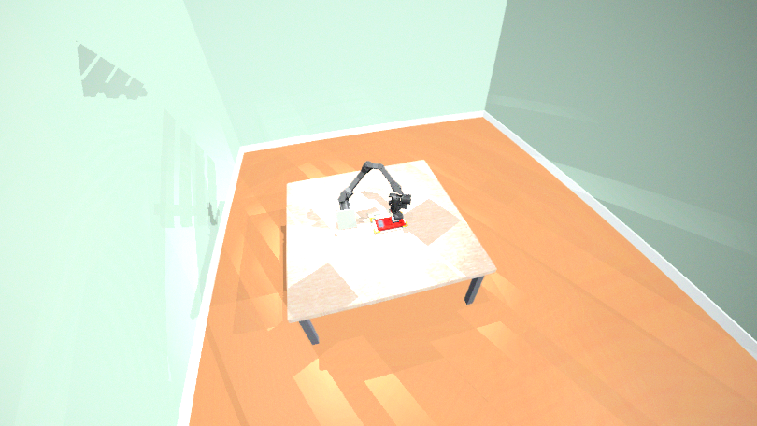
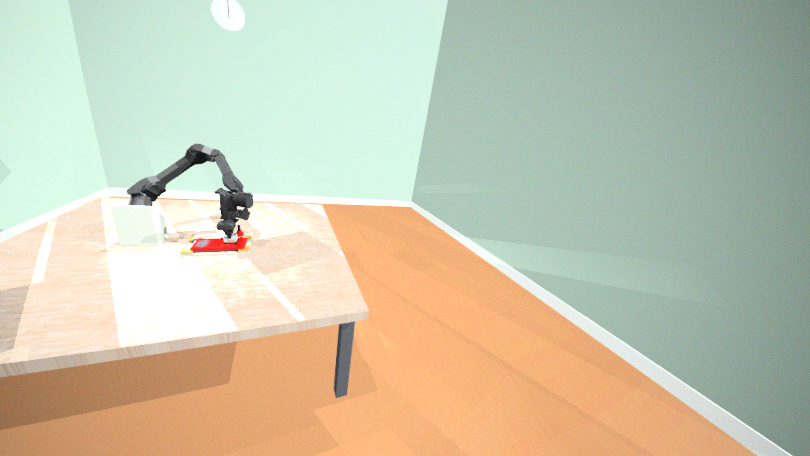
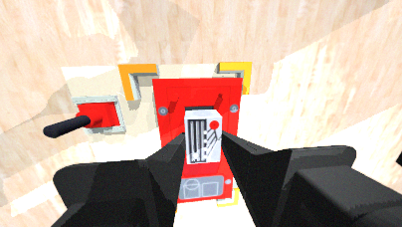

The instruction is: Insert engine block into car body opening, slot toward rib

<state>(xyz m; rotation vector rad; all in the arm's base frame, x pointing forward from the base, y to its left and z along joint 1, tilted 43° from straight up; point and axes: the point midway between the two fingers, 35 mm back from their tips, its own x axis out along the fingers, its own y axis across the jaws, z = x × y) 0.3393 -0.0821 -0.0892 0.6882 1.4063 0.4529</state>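
My gripper tip is 1 cm above the grey engine block. Round my gripper tip: pale base plate: 4 cm to the left, 4 cm below, 4 cm behind.
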